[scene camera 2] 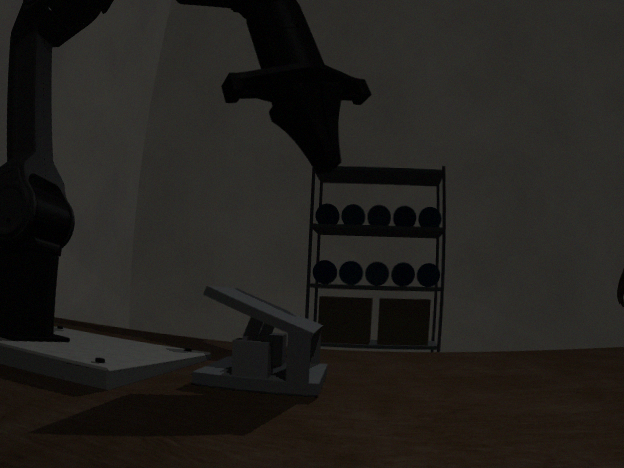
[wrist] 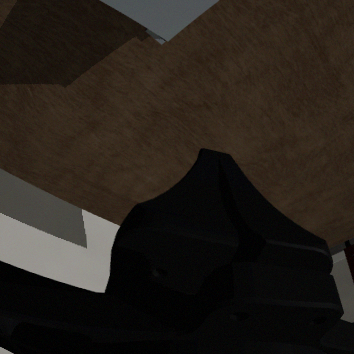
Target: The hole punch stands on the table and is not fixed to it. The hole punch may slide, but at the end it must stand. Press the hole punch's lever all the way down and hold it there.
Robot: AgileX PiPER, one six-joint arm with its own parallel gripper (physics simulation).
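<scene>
The grey hole punch stands upright on its base on the table. Its lever is raised, with the free end high on the left and the hinge end on the right in the scene view. Part of the grey hole punch shows at the top edge of the wrist view. My gripper is shut, with its fingertips together and no thing between them. It hangs high above the hole punch, apart from it, over the hinge end and slightly right of it in the scene view.
The white mounting plate under the arm lies left of the hole punch, near its base. A shelf rack with dark round things and boxes stands in the background. A dark shape shows at the right edge of the scene view.
</scene>
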